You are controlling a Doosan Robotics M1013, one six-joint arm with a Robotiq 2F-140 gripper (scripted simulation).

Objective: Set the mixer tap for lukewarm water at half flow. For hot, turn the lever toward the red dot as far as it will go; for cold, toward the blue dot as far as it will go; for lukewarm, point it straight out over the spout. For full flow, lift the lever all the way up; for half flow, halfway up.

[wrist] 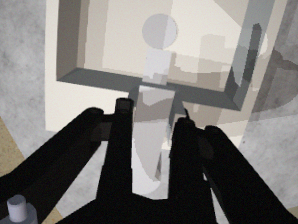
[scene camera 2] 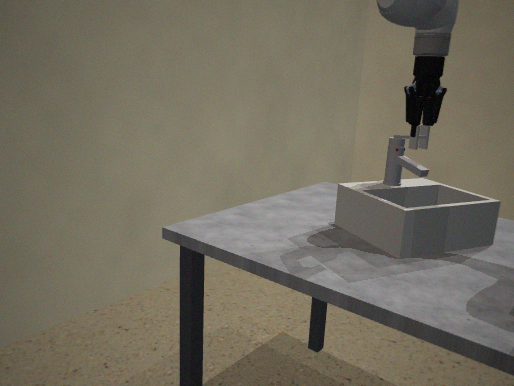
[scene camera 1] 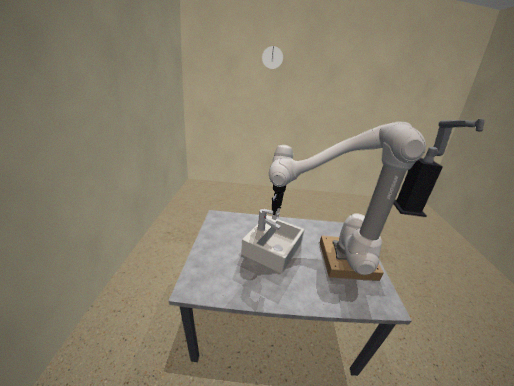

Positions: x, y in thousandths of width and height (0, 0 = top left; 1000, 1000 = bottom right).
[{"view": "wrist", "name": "my gripper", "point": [515, 435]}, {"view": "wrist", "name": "mixer tap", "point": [529, 279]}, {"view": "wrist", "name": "basin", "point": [733, 279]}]
